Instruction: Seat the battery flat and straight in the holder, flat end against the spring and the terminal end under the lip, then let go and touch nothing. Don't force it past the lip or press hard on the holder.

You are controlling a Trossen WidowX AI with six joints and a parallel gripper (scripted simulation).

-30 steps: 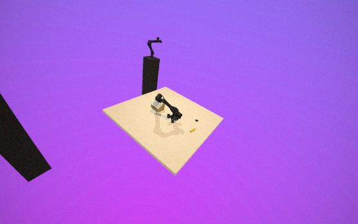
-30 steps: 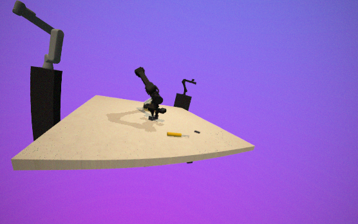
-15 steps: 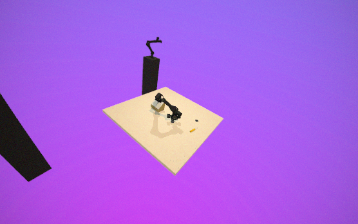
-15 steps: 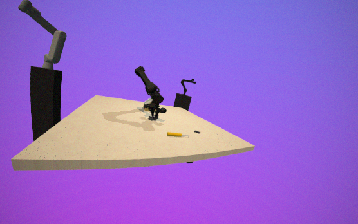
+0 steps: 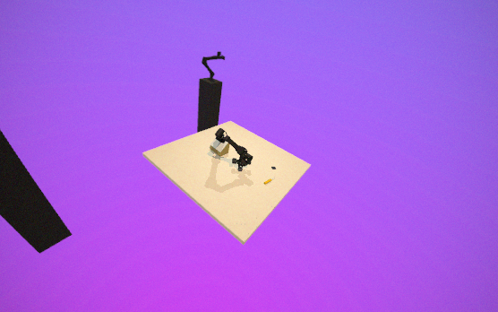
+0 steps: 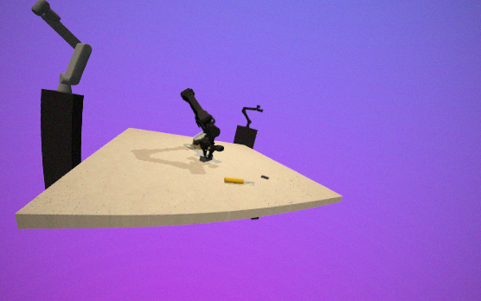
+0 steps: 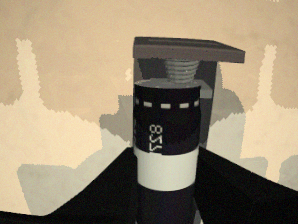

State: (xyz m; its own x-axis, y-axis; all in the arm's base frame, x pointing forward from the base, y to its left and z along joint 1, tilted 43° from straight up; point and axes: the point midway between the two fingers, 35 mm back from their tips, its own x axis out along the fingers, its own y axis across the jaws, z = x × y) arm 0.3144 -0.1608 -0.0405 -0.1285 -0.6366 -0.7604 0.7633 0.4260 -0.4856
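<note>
Now: gripper tip 10 mm below the white battery. Round my gripper tip: yellow-handled screwdriver (320 mm ahead, 70 mm to the left); then small black piece (250 mm ahead, 280 mm to the left, 10 mm below).
</note>
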